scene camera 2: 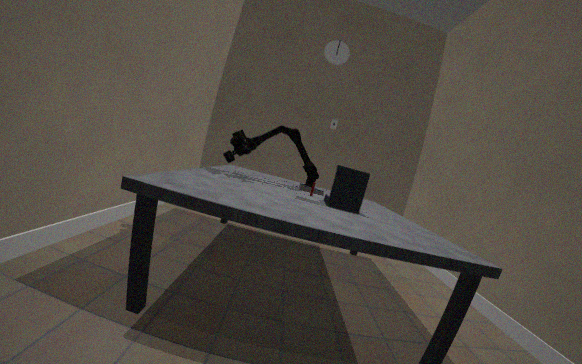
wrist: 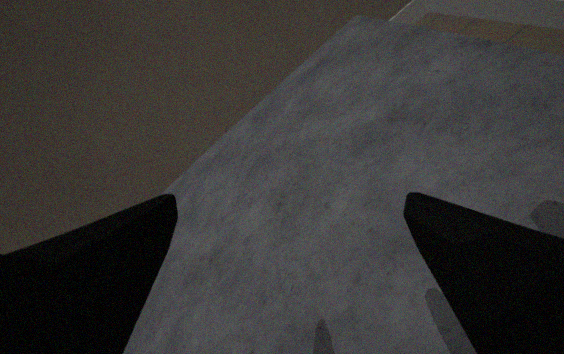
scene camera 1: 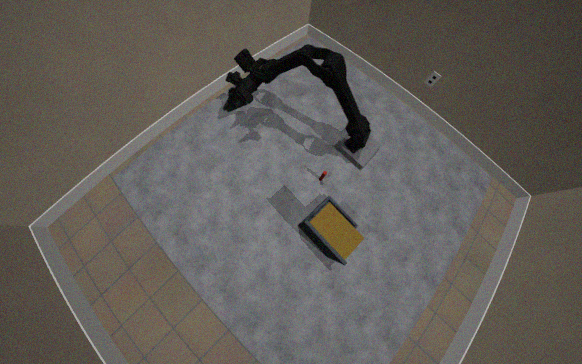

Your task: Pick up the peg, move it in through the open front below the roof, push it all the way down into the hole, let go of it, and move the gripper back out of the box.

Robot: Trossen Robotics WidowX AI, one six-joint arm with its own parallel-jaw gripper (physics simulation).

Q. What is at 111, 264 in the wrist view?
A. My gripper.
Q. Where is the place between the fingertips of my gripper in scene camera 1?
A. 225, 110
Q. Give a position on a box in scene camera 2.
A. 349, 186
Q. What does my gripper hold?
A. Nothing.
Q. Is my gripper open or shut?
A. Open.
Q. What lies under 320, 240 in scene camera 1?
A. A box.
